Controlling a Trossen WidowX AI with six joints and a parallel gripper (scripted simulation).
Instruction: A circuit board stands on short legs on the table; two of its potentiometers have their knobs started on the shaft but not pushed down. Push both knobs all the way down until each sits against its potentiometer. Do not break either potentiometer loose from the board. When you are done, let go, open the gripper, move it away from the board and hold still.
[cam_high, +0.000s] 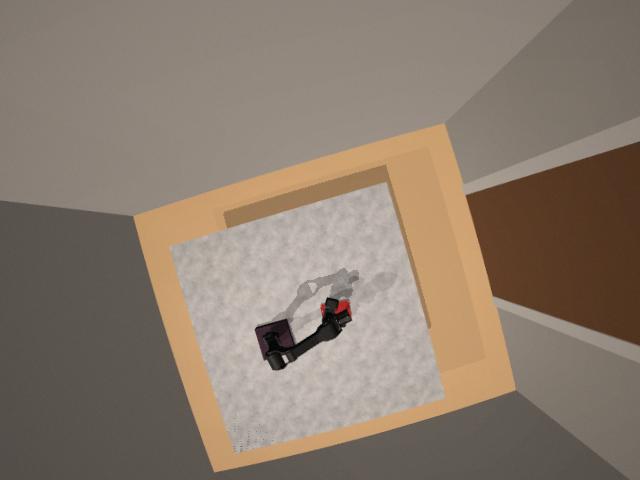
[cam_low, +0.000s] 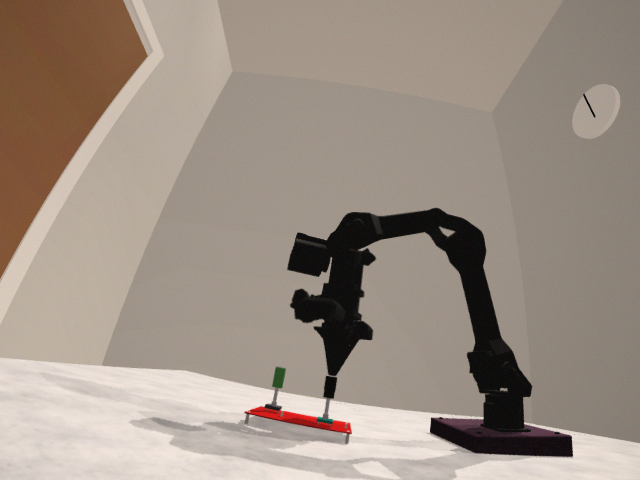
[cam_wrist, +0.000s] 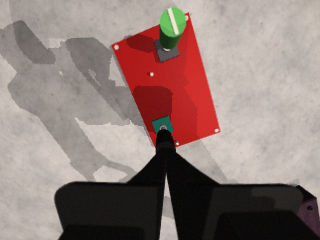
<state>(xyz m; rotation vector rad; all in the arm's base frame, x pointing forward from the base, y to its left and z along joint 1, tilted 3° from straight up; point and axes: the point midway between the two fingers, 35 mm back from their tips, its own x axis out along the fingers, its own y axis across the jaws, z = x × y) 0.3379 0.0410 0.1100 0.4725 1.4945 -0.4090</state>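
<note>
My gripper tip is 2 cm above the black knob. Also, from my gripper tip: green knob 8 cm ahead, 5 cm to the right, 2 cm below.
</note>
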